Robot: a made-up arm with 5 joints.
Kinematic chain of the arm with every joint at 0, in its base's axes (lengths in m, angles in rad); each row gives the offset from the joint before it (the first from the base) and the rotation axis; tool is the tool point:
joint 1: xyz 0 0 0.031 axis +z
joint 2: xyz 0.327 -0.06 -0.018 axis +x
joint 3: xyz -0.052 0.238 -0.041 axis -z
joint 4: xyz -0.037 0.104 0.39 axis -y
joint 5: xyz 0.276 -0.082 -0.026 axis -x
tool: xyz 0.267 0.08 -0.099
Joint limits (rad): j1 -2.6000..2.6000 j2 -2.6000..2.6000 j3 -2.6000..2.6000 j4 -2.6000..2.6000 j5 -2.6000..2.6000
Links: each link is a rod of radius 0.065 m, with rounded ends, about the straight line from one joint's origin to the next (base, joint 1, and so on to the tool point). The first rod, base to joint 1, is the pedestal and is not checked.
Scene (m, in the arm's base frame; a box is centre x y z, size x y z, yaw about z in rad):
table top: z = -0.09
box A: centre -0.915 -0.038 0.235 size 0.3 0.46 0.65 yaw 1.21
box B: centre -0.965 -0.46 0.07 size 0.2 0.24 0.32 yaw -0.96
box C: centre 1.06 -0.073 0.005 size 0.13 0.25 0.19 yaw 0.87
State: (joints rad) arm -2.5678 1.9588 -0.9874 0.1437 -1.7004
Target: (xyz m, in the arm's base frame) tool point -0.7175 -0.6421 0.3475
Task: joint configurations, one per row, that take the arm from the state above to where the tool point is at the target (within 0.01 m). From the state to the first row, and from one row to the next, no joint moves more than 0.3 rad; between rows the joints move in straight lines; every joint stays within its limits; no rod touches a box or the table.
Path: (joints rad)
1: -2.5170 1.6923 -1.0884 -0.0172 -1.5032
2: -2.4661 1.4259 -1.1894 -0.1781 -1.3061
3: -2.4153 1.1594 -1.2904 -0.3389 -1.1089
4: -2.1694 1.1811 -1.0811 -0.2739 -1.2743
5: -1.9235 1.2028 -0.8717 -0.2090 -1.4398
6: -1.6776 1.2245 -0.6623 -0.1440 -1.6052
7: -1.4317 1.2462 -0.4530 -0.0790 -1.7706
8: -1.4906 1.4990 -0.4679 -0.0448 -1.7698
9: -1.5495 1.7518 -0.4828 -0.0107 -1.7689
10: -1.6084 2.0047 -0.4977 0.0235 -1.7680

